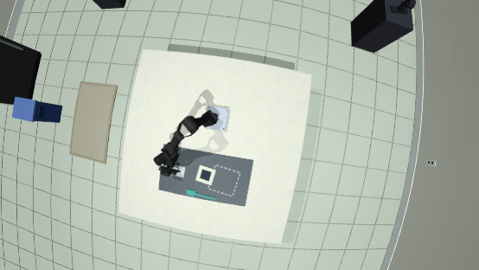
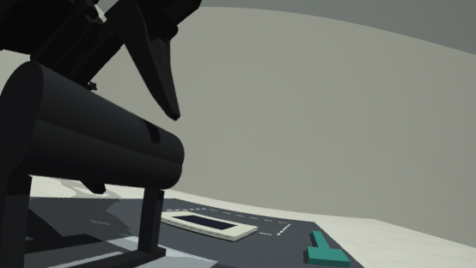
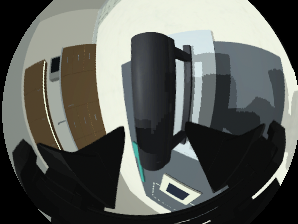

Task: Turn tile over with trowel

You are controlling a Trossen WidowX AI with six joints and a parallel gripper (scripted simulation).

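Now: the tile 230 mm to the left of my gripper tip and 60 mm below it. Round my gripper tip: dark mat 220 mm to the left, 90 mm below, 10 mm ahead; teal trowel 190 mm to the left, 150 mm ahead, 60 mm below.
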